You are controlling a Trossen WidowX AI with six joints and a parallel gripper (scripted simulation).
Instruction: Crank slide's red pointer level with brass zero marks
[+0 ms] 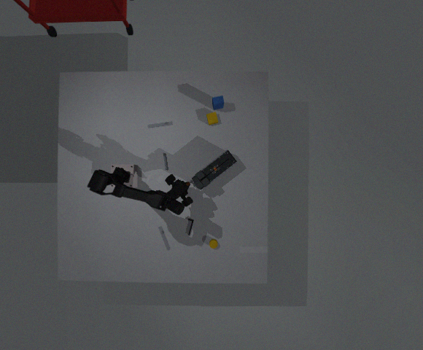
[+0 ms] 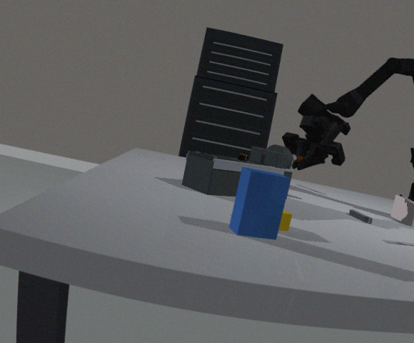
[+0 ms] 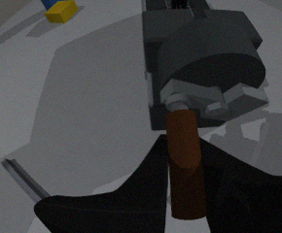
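Right now my gripper tip is 10 mm past the brown crank handle, 10 mm to the left of it and 20 mm below it. Round my gripper tip: red pointer: 140 mm ahead, 100 mm to the left; black hex key: 30 mm ahead, 240 mm to the right, 70 mm below; yellow block: 80 mm ahead, 400 mm to the left, 60 mm below.
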